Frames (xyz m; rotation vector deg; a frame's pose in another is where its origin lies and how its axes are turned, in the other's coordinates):
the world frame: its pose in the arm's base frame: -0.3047 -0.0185 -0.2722 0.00 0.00 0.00
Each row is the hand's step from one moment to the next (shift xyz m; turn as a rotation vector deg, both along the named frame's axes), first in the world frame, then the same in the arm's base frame.
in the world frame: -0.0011 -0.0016 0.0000 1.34 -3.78 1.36
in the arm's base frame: -0.0011 -0.0016 0.0000 1.34 -3.78 1.36
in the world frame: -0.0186 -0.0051 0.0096 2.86 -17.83 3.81
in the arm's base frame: -0.0186 -0.0051 0.0096 2.86 -17.83 3.81
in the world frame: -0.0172 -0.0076 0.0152 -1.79 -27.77 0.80
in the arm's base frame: -0.0172 -0.0076 0.0152 -1.79 -27.77 0.80
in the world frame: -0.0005 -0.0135 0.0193 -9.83 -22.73 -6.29
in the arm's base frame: -0.0005 -0.0135 0.0193 -9.83 -22.73 -6.29
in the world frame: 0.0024 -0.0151 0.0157 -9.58 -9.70 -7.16
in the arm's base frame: 0.0024 -0.0151 0.0157 -9.58 -9.70 -7.16
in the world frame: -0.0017 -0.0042 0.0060 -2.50 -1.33 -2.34
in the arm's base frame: -0.0017 -0.0042 0.0060 -2.50 -1.33 -2.34
